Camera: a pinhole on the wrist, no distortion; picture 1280 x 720 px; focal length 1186.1 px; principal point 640.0 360.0 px. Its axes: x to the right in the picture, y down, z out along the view. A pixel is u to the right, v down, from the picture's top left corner.
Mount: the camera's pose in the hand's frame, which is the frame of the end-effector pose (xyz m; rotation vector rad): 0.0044 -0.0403 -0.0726 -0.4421 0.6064 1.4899
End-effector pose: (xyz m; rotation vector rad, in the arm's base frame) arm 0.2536 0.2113 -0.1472 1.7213 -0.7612 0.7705
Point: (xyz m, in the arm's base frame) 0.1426 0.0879 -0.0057
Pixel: 1068.3 211.8
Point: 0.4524 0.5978 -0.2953
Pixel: behind the camera
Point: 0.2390 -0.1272 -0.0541
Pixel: 386.6 195.8
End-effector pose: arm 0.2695 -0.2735 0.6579 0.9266 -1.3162 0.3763
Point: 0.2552 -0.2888 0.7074
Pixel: 515.4 40.4
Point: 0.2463 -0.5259 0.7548
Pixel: outside the picture
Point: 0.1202 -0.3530 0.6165
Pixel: outside the picture
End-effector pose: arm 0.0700 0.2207 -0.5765 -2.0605 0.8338 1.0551
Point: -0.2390 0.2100 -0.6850
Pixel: 939.5 646.8
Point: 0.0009 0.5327 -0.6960
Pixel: outside the picture
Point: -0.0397 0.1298 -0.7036
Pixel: 1172.4 72.3
